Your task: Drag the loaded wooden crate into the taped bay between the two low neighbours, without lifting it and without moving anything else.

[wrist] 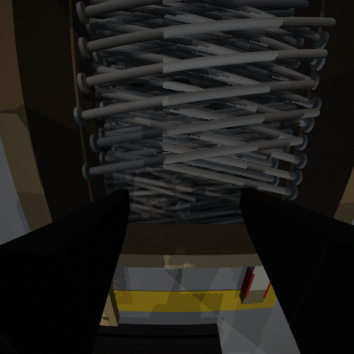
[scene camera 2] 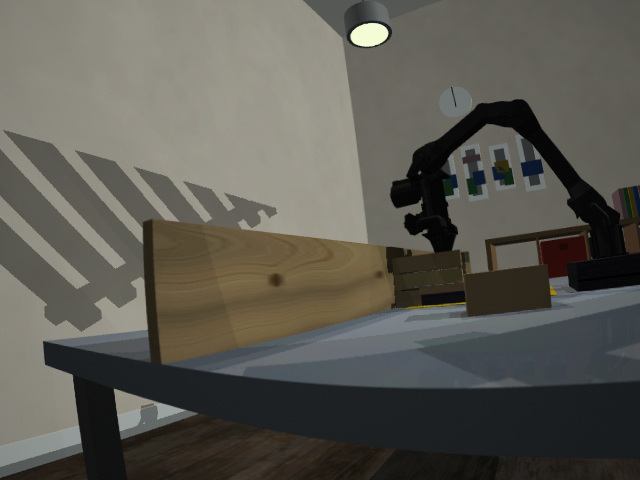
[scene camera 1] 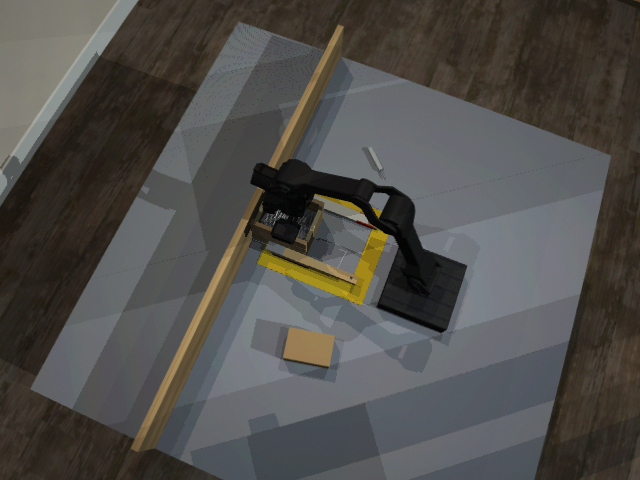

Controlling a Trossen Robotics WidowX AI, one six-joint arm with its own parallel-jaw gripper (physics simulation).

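Frame: origin at the arm's base, x down, y right, z back, level; metres.
Where they show: gripper, fingertip midpoint: (wrist: 185, 197) (scene camera 1: 296, 220); arm's base, link origin: (scene camera 2: 610, 256) (scene camera 1: 420, 283).
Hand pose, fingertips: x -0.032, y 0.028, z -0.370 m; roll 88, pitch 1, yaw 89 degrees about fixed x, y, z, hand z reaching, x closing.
Observation:
Things, the pixels of their centre, and the offset from my fingertips.
- wooden crate, body centre: (wrist: 190, 127) (scene camera 2: 434, 278) (scene camera 1: 288, 220) dx +0.032, dy +0.004, dz -0.027 m
- wooden strip, body centre: (wrist: 92, 231) (scene camera 2: 474, 290) (scene camera 1: 311, 264) dx +0.067, dy -0.081, dz +0.078 m
- tan box, body centre: (scene camera 2: 504, 289) (scene camera 1: 309, 348) dx +0.058, dy -0.297, dz +0.157 m
- small pale tool, body centre: (scene camera 1: 377, 163) dx +0.082, dy +0.294, dz +0.140 m
The wooden crate (scene camera 1: 264, 231) (scene camera 2: 426, 264) (wrist: 185, 241), filled with grey nails (wrist: 215, 92), stands at the board-side end of the yellow taped bay (scene camera 1: 371, 255) (wrist: 175, 301). My gripper (scene camera 2: 443, 249) (wrist: 185, 197) is open with nothing between its fingers. It points down into the crate, its fingertips by the nails near the wall facing my base. The arm hides the fingertips in scene camera 1, and the crate wall may hide their ends in scene camera 2. One low neighbour is a wooden strip (scene camera 1: 316, 265) (wrist: 112, 311); the other is white and red (scene camera 1: 342, 214) (wrist: 257, 286).
A long upright wooden board (scene camera 1: 305, 116) (scene camera 2: 268, 294) runs behind the crate. A tan box (scene camera 1: 309, 347) (scene camera 2: 509, 290) stands on the table apart from the bay. A small pale tool (scene camera 1: 373, 160) lies on the other side. My black base (scene camera 1: 444, 289) stands past the bay's taped end.

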